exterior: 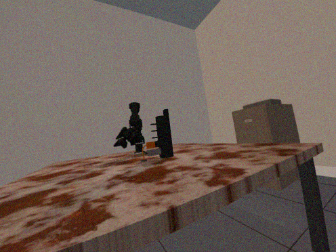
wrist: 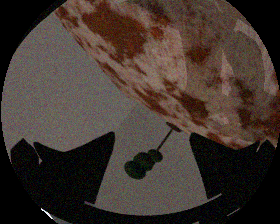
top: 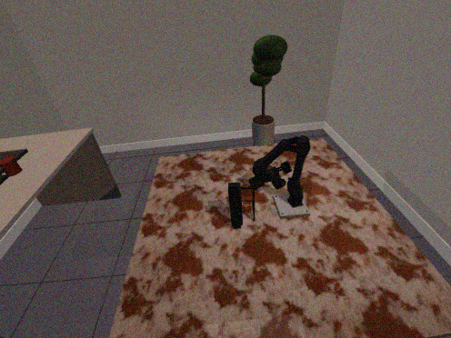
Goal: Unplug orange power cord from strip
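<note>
My gripper tip is now 310 mm short of the orange plug, 130 mm to the right of it and 30 mm above it. From my gripper tip the other things lie so: black power strip 330 mm ahead, 200 mm to the left, 10 mm above.
</note>
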